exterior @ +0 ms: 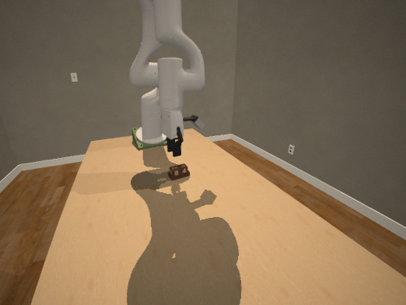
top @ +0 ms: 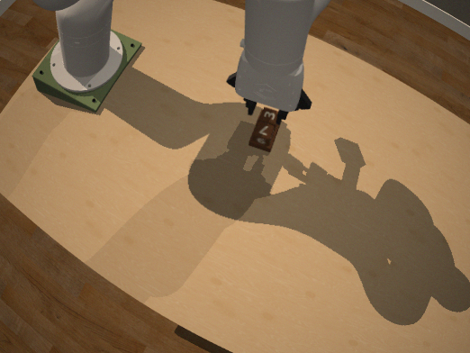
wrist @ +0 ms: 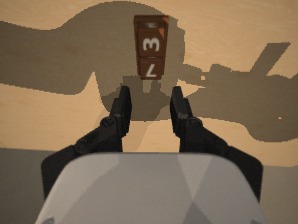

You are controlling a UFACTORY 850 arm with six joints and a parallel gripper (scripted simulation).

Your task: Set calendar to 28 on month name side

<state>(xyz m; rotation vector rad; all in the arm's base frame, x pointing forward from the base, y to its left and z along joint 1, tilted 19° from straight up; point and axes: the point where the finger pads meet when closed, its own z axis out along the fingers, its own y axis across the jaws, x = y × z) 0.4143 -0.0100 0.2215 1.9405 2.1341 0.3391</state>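
My gripper is now 11 cm above the tray and 1 cm to the right of it.
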